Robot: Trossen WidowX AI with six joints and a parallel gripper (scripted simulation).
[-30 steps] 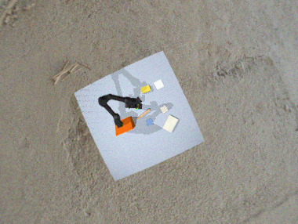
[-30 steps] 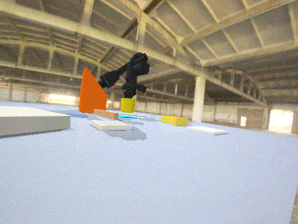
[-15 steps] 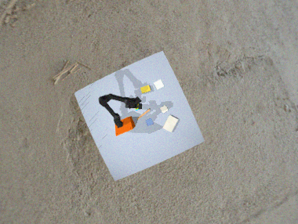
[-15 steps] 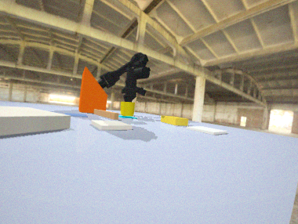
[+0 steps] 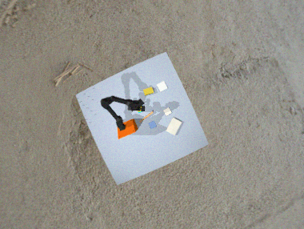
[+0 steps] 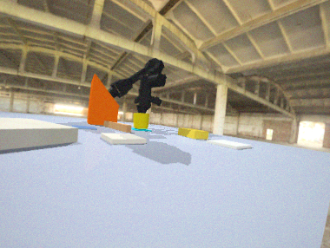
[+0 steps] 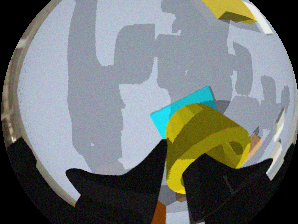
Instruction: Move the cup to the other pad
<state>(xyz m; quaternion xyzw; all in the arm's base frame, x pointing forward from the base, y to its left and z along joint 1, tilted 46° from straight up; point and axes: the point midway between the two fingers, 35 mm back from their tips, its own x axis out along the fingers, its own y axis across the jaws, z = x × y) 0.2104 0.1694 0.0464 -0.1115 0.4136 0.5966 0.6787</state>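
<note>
My gripper tip is now 20 mm short of the yellow cup and 10 mm to the left of it. The rest, counted from my gripper tip: cyan pad (50 mm below, 30 mm ahead, 10 mm to the right); then blue pad (250 mm to the right, 100 mm ahead, 50 mm below); then wooden bar (130 mm to the right, 60 mm ahead, 40 mm below).
</note>
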